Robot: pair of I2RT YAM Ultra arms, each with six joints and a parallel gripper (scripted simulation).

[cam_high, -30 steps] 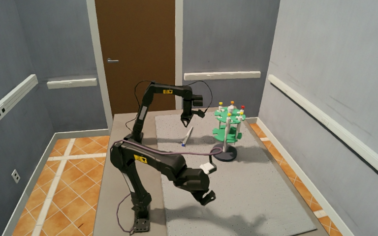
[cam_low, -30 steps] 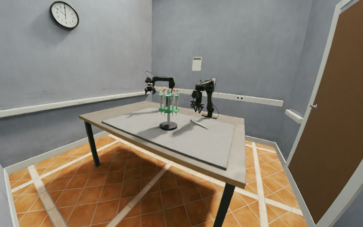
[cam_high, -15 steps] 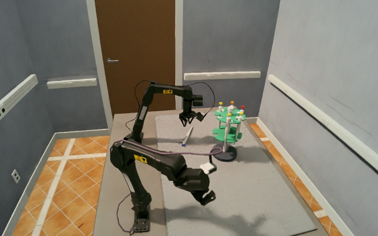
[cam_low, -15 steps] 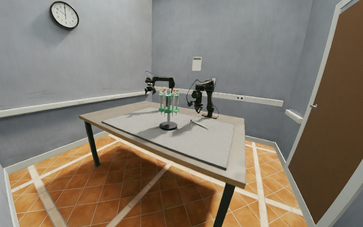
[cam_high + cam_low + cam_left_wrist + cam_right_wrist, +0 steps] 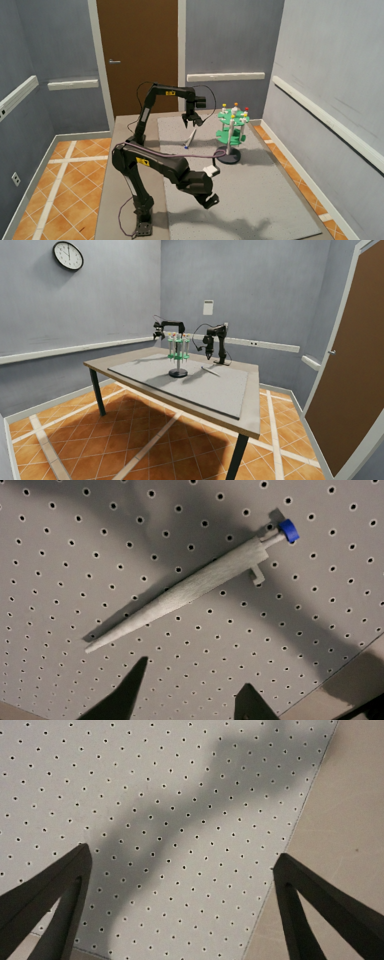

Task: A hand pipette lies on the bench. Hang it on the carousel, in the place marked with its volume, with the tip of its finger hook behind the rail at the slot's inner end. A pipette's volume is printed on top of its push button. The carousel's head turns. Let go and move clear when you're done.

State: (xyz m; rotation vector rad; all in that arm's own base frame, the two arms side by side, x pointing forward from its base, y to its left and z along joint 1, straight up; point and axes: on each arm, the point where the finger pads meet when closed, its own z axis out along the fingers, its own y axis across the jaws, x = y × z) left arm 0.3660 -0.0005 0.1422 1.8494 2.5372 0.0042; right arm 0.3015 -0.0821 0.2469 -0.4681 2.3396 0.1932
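Now: left hand 12 cm above the pipette and 3 cm to the right of it.
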